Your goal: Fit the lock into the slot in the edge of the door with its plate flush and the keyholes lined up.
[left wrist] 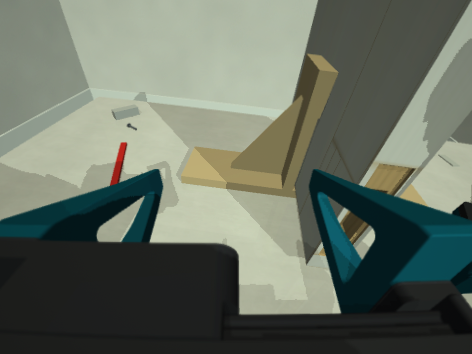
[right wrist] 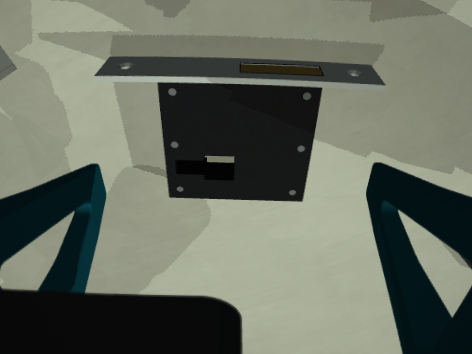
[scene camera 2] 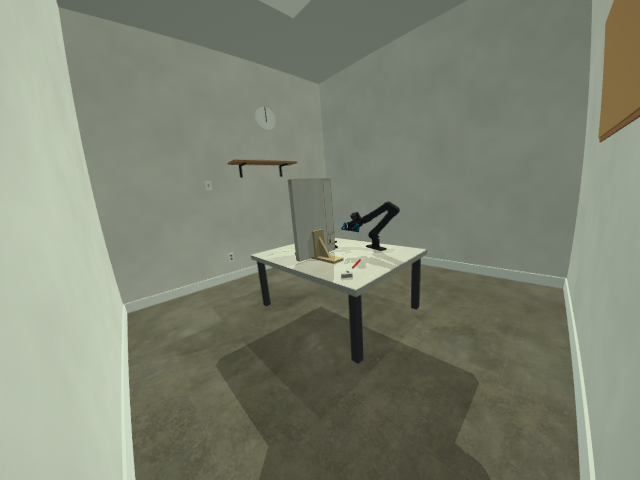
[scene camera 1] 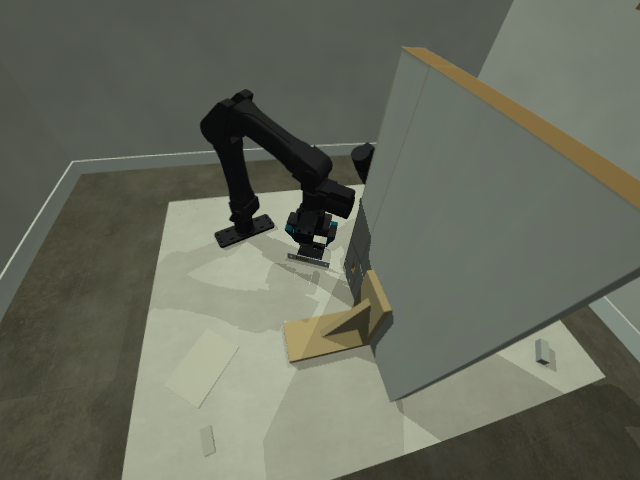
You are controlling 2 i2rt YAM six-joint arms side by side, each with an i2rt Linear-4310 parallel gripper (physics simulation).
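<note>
The lock [scene camera 1: 308, 259] [right wrist: 240, 125] is a black square case with a grey face plate, a brass-coloured bolt and a keyhole cutout. My right gripper [scene camera 1: 312, 242] [right wrist: 236, 178] is open around the lock's case, with a gap on both sides. The grey door [scene camera 1: 491, 206] [scene camera 2: 308, 217] [left wrist: 365, 65] stands upright. Its wood-lined edge slot [left wrist: 392, 177] shows behind the right-hand finger in the left wrist view, and its keyhole [scene camera 1: 353, 268] shows low on the face. My left gripper [scene camera 2: 350, 227] [left wrist: 235, 177] is open and empty, in the air beside the door.
A wooden bracket [scene camera 1: 315, 341] [scene camera 2: 317, 245] [left wrist: 210, 167] stands against the door. A red stick [scene camera 2: 356, 264] [left wrist: 119, 162], a grey block [scene camera 2: 346, 275] [left wrist: 125, 112] and a small dark screw [left wrist: 131, 126] lie on the table. A pale sheet [scene camera 1: 201, 366] lies at the lower left in scene camera 1.
</note>
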